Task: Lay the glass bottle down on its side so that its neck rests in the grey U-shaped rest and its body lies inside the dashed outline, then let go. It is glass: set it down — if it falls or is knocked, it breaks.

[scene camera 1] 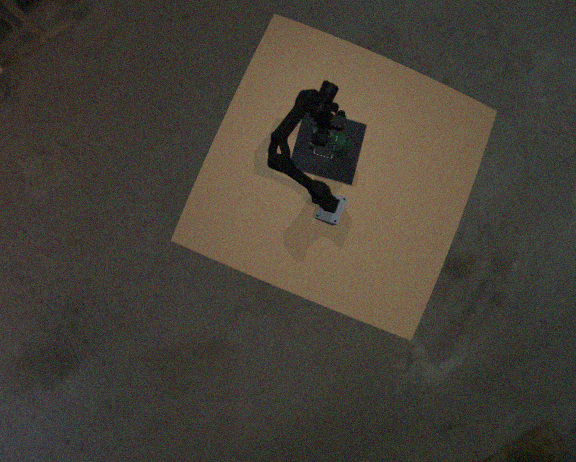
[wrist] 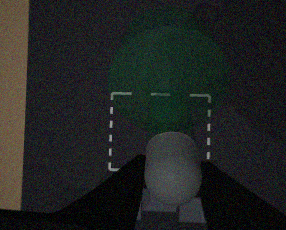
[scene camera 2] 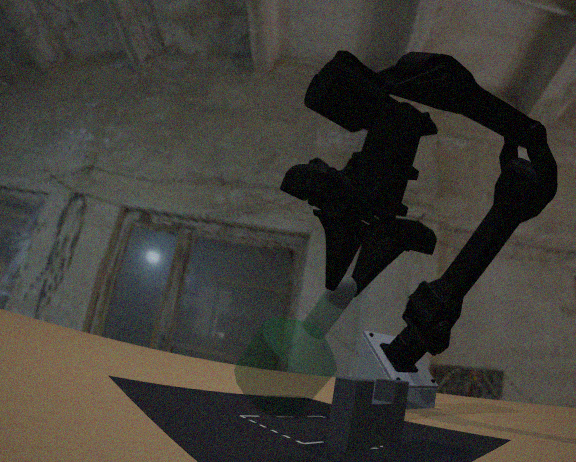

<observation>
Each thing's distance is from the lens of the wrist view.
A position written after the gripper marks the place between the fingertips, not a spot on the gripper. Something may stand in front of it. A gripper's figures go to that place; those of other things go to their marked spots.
gripper [wrist: 172, 166]: 0.11 m
green glass bottle [wrist: 168, 75]: 0.14 m
</observation>
